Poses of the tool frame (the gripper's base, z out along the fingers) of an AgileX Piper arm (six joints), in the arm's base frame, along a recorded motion.
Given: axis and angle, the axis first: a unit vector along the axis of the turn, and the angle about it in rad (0 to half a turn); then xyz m.
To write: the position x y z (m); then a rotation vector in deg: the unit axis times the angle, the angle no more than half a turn. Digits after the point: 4 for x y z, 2 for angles.
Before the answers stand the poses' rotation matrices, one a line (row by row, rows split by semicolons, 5 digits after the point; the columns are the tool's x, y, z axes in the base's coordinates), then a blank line. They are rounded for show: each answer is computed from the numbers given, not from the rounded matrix.
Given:
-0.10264 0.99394 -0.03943 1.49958 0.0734 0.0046 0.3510
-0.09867 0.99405 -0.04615 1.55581 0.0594 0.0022 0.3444
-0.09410 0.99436 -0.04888 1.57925 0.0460 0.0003 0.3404
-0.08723 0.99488 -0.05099 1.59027 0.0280 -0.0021 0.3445
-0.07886 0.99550 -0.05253 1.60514 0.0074 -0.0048 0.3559
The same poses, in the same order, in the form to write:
0.08094 -0.05543 0.99518; -0.13409 0.98877 0.06598; -0.98766 -0.13878 0.07260
0.02458 -0.05047 0.99842; -0.14276 0.98831 0.05347; -0.98945 -0.14385 0.01708
0.00048 -0.04548 0.99897; -0.14324 0.98866 0.04508; -0.98969 -0.14311 -0.00604
-0.01172 -0.03749 0.99923; -0.13945 0.98959 0.03550; -0.99016 -0.13893 -0.01682
-0.02790 -0.02870 0.99920; -0.13370 0.99071 0.02472; -0.99063 -0.13290 -0.03148

0.0734 0.0046 0.3510 -8.82 85.40 -3.39
0.0594 0.0022 0.3444 -8.80 88.61 -4.11
0.0460 0.0003 0.3404 -8.51 89.97 -4.42
0.0280 -0.0021 0.3445 -7.95 90.65 -4.65
0.0074 -0.0048 0.3559 -7.25 91.55 -4.83

